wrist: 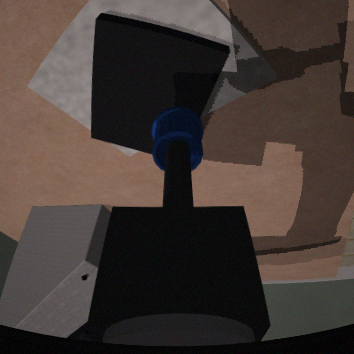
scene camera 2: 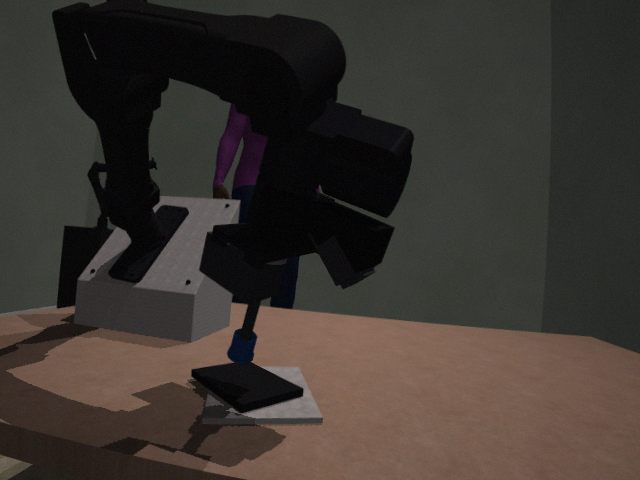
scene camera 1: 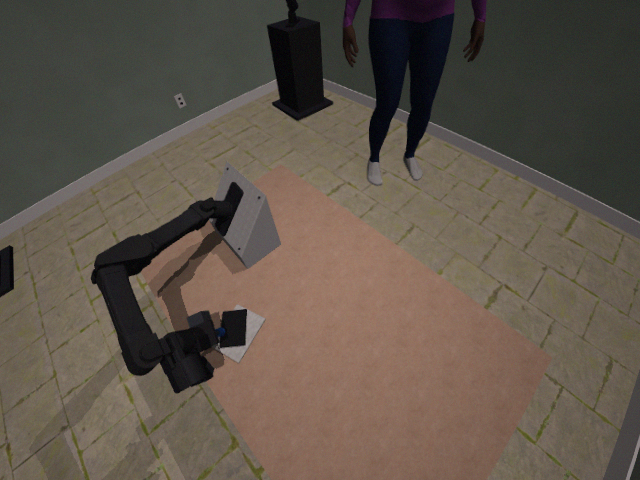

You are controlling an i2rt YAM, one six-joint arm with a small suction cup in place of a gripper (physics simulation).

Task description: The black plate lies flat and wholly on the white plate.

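Seen in the pictures: hand, its tool point: (wrist: 177, 129) (scene camera 2: 240, 355) (scene camera 1: 220, 332); arm's base, origin of its link: (scene camera 2: 152, 242) (scene camera 1: 229, 209).
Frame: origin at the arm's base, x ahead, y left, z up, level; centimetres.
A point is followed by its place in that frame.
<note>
The black plate (scene camera 1: 234, 328) @(z -15.3, x 32.3, y -21.3 cm) (scene camera 2: 250, 387) @(z -15.3, x 33.4, y -23.7 cm) (wrist: 135, 85) @(z -15.3, x 33.3, y -21.5 cm) rests partly over the white plate (scene camera 1: 254, 323) @(z -16.2, x 34.8, y -15.2 cm) (scene camera 2: 305, 408) @(z -16.2, x 40.1, y -24.4 cm) (wrist: 65, 75) @(z -16.2, x 35.3, y -15.8 cm), turned relative to it. It overhangs the white plate's edge on the side towards the arm base; that overhanging corner looks slightly raised in scene camera 2. My gripper (scene camera 1: 221, 331) (scene camera 2: 240, 355) (wrist: 177, 122), a blue suction cup, is open, with nothing held. It hangs at the black plate's edge, close above it; whether it touches cannot be told. In the wrist view the cup hides a bit of that edge.
The grey sloped base (scene camera 1: 261, 232) @(z -3.4, x 14.2, y 4.2 cm) (scene camera 2: 134, 310) @(z -12.6, x 3.0, y -7.0 cm) (wrist: 55, 250) @(z -9.2, x 14.5, y -0.2 cm) carries the arm beside the plates. The plates lie near an edge of the brownish table top (scene camera 1: 361, 335) @(z -16.8, x 60.3, y 9.4 cm) (scene camera 2: 439, 392) @(z -16.8, x 55.5, y -11.7 cm). A person (scene camera 1: 408, 67) and a black pedestal (scene camera 1: 305, 67) stand beyond the table.
</note>
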